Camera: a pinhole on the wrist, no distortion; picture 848 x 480 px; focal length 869.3 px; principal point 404.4 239.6 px. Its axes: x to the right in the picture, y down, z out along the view. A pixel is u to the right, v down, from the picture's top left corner.
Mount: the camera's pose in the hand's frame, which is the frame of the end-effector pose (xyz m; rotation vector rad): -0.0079 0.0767 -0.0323 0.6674 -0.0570 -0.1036
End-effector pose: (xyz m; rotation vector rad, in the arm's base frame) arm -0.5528 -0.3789 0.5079 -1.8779 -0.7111 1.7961
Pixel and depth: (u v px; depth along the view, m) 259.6 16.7 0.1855
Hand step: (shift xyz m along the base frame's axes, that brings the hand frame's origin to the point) -0.0885 0.0146 0.0852
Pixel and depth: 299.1 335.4 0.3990
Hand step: -0.3161 0.0334 0.1314
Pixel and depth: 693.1 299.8 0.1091
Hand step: -0.0574 0.0016 -0.0254
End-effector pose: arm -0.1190 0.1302 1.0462 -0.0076 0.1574 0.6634
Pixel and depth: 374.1 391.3 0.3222
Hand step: 0.0503 -0.0714 0.2549
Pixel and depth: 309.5 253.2 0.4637
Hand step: 0.0930 -0.1957 0.3367
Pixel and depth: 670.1 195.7 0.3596
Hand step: 0.1929 -0.0788 0.2201
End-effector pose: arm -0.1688 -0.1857 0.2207 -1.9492 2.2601 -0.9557
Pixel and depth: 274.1 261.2 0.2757
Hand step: 0.1624 -0.0199 -0.1427
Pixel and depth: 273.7 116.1 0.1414
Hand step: 0.0560 0.0089 -0.0590
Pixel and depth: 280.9 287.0 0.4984
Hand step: 0.3501 -0.0637 -0.2598
